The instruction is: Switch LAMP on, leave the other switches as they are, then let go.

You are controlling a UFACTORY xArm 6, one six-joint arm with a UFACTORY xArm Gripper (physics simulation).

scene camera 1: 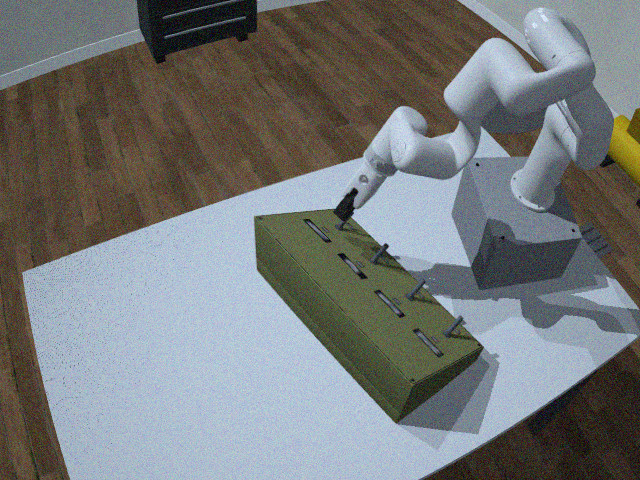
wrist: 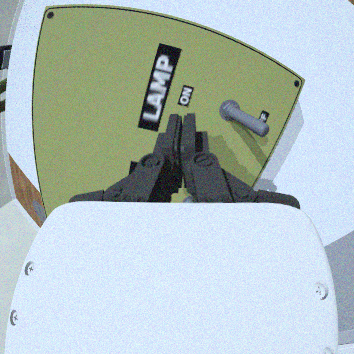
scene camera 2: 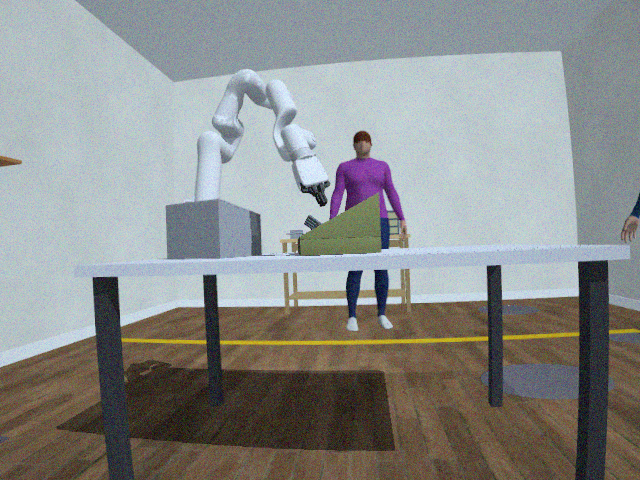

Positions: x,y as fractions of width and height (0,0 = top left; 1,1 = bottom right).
Labels:
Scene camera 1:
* my gripper: 0.53,0.45
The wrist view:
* my gripper: 0.52,0.37
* olive switch panel: 0.29,0.24
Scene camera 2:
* my gripper: 0.51,0.43
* olive switch panel: 0.56,0.48

